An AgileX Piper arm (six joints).
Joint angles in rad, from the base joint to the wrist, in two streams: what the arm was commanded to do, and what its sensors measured. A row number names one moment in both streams.
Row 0, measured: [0.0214, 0.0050, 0.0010, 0.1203, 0.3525, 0.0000]
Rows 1 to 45, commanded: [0.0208, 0.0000, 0.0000, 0.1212, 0.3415, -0.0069]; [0.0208, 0.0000, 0.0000, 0.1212, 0.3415, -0.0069]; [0.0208, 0.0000, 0.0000, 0.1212, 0.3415, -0.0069]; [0.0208, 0.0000, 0.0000, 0.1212, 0.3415, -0.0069]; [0.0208, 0.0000, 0.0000, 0.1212, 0.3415, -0.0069]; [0.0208, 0.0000, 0.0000, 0.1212, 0.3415, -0.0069]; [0.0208, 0.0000, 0.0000, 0.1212, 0.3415, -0.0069]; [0.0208, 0.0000, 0.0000, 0.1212, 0.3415, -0.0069]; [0.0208, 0.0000, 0.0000, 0.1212, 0.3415, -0.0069]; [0.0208, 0.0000, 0.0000, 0.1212, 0.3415, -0.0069]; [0.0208, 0.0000, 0.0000, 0.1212, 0.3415, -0.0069]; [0.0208, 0.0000, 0.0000, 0.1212, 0.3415, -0.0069]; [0.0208, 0.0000, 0.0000, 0.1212, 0.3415, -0.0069]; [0.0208, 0.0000, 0.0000, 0.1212, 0.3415, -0.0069]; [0.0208, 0.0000, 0.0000, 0.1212, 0.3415, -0.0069]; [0.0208, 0.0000, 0.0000, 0.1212, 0.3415, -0.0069]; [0.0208, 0.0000, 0.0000, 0.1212, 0.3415, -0.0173]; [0.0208, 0.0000, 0.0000, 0.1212, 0.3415, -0.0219]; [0.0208, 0.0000, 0.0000, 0.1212, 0.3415, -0.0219]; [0.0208, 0.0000, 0.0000, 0.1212, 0.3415, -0.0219]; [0.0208, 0.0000, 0.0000, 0.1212, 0.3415, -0.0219]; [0.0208, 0.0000, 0.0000, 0.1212, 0.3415, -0.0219]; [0.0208, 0.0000, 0.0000, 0.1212, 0.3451, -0.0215]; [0.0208, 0.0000, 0.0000, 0.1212, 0.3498, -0.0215]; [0.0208, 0.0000, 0.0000, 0.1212, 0.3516, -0.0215]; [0.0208, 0.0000, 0.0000, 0.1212, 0.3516, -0.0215]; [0.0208, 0.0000, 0.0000, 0.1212, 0.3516, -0.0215]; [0.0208, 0.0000, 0.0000, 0.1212, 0.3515, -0.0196]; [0.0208, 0.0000, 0.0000, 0.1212, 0.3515, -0.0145]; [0.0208, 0.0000, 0.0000, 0.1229, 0.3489, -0.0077]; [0.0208, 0.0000, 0.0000, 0.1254, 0.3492, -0.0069]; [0.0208, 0.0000, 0.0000, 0.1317, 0.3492, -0.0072]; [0.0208, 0.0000, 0.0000, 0.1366, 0.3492, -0.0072]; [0.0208, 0.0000, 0.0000, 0.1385, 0.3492, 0.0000]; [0.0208, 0.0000, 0.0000, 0.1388, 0.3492, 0.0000]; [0.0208, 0.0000, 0.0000, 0.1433, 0.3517, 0.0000]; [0.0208, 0.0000, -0.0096, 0.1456, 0.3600, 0.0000]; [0.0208, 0.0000, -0.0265, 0.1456, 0.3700, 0.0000]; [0.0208, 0.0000, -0.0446, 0.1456, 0.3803, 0.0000]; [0.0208, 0.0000, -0.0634, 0.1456, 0.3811, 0.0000]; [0.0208, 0.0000, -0.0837, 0.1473, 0.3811, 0.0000]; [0.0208, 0.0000, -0.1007, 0.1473, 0.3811, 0.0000]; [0.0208, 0.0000, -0.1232, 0.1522, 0.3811, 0.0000]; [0.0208, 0.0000, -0.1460, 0.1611, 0.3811, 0.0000]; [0.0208, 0.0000, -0.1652, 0.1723, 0.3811, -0.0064]
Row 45, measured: [0.0214, 0.0046, -0.0930, 0.1479, 0.3852, 0.0000]
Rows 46 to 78, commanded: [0.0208, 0.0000, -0.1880, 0.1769, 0.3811, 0.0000]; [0.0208, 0.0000, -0.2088, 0.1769, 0.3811, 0.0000]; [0.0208, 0.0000, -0.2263, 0.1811, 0.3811, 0.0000]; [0.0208, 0.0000, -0.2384, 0.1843, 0.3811, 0.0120]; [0.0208, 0.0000, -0.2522, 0.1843, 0.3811, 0.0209]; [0.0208, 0.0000, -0.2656, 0.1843, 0.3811, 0.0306]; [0.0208, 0.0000, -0.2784, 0.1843, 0.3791, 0.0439]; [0.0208, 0.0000, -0.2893, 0.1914, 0.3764, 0.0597]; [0.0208, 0.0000, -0.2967, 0.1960, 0.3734, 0.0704]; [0.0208, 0.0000, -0.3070, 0.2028, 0.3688, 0.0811]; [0.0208, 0.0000, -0.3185, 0.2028, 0.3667, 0.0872]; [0.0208, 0.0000, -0.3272, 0.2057, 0.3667, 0.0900]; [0.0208, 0.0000, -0.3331, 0.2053, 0.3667, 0.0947]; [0.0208, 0.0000, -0.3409, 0.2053, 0.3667, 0.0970]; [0.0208, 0.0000, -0.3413, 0.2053, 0.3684, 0.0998]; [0.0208, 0.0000, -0.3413, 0.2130, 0.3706, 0.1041]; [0.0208, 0.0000, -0.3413, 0.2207, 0.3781, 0.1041]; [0.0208, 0.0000, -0.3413, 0.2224, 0.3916, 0.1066]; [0.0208, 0.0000, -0.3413, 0.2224, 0.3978, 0.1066]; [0.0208, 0.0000, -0.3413, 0.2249, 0.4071, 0.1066]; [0.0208, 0.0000, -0.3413, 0.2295, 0.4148, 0.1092]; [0.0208, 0.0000, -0.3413, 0.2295, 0.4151, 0.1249]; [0.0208, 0.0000, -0.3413, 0.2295, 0.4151, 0.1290]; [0.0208, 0.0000, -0.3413, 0.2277, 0.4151, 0.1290]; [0.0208, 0.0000, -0.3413, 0.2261, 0.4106, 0.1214]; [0.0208, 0.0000, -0.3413, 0.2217, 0.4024, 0.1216]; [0.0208, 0.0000, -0.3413, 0.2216, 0.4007, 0.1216]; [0.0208, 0.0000, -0.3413, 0.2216, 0.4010, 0.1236]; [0.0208, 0.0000, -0.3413, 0.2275, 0.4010, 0.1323]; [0.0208, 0.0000, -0.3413, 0.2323, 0.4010, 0.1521]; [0.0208, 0.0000, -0.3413, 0.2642, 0.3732, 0.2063]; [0.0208, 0.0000, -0.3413, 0.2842, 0.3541, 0.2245]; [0.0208, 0.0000, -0.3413, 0.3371, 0.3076, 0.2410]
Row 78, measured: [0.0214, 0.0029, -0.3358, 0.2487, 0.4048, 0.1718]
